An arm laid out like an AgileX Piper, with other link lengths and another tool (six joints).
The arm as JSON. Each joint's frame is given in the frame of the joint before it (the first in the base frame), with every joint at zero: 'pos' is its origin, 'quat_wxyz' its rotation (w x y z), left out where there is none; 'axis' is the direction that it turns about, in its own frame. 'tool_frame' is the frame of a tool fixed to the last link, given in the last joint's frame.
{
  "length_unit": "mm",
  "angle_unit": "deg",
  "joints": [
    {
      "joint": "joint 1",
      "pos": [
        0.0,
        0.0,
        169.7
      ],
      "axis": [
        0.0,
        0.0,
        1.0
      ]
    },
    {
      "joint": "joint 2",
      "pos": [
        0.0,
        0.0,
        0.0
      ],
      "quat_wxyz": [
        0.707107,
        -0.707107,
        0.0,
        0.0
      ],
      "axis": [
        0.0,
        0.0,
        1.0
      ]
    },
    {
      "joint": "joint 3",
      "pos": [
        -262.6,
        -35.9,
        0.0
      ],
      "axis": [
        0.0,
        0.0,
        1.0
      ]
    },
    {
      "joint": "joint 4",
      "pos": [
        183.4,
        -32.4,
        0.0
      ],
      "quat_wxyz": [
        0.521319,
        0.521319,
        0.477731,
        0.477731
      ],
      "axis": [
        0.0,
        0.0,
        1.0
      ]
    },
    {
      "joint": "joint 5",
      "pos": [
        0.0,
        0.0,
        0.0
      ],
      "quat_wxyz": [
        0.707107,
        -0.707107,
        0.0,
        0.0
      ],
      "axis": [
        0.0,
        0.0,
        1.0
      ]
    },
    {
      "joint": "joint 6",
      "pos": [
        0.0,
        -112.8,
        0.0
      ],
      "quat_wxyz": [
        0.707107,
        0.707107,
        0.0,
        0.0
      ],
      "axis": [
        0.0,
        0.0,
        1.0
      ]
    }
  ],
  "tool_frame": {
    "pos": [
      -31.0,
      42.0,
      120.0
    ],
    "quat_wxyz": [
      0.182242,
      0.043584,
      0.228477,
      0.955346
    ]
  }
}
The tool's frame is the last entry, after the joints.
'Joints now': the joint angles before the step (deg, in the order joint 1, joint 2, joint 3, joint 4, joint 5, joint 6). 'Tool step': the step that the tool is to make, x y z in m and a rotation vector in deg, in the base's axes. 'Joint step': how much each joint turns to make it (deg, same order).
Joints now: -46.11, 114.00, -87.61, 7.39, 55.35, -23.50
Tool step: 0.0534, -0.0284, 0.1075, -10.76, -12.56, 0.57
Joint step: 2.19, -1.54, -21.39, 0.19, 6.21, 2.57
